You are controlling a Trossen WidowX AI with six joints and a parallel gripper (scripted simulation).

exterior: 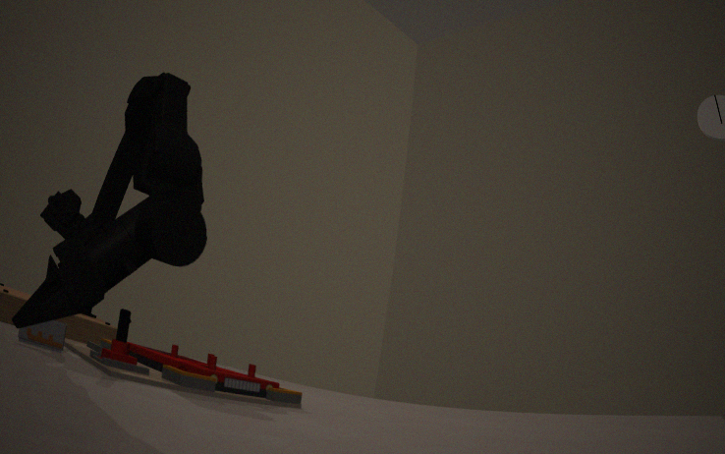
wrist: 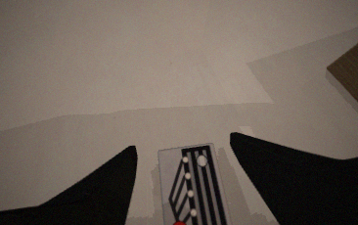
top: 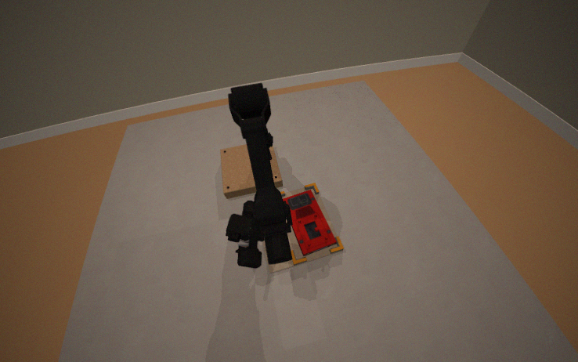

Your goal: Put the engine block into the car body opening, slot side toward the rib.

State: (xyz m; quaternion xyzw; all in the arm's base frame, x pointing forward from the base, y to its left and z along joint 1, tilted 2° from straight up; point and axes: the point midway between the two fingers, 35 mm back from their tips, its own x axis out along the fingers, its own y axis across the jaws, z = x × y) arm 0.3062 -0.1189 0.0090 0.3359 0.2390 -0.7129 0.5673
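Now: gripper tip 20 mm to the right of the engine block. The rest, counted from my gripper tip: black peg: 60 mm ahead, 110 mm to the left, 20 mm above.
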